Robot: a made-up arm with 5 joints.
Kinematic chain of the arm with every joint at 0, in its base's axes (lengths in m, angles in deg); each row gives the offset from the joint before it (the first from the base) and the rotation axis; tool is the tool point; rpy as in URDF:
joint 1: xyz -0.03 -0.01 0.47 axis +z
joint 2: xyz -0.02 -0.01 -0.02 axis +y
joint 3: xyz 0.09 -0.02 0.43 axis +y
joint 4: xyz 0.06 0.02 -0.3 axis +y
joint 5: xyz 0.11 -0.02 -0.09 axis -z
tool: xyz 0 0.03 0 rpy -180 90 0
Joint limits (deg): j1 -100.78..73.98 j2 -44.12..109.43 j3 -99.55..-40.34 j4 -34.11..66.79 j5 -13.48..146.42
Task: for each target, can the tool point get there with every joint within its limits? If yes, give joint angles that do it. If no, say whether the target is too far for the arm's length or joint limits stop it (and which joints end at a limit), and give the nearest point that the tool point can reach.
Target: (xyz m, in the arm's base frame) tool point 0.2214 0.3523 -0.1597
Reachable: yes | joints 59.20 96.75 -92.74 51.65 90.81
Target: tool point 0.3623 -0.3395 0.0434
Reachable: yes | joints -35.19 77.89 -60.07 -11.34 116.17
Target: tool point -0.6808 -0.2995 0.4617
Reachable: no: joint limits stop it (at a limit: joint 1, joint 5) | nearest point -0.1600 -0.3987 0.4617 | short by 0.530 m
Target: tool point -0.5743 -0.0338 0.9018
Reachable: no: joint limits stop it (at a limit: joint 2, joint 3, joint 4) | nearest point -0.2934 -0.0215 1.1939 | short by 0.405 m
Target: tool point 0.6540 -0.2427 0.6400
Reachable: yes | joints -16.02 32.33 -83.17 11.91 99.35
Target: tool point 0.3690 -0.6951 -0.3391
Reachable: no: too far | nearest point 0.2575 -0.5037 -0.1240 | short by 0.309 m
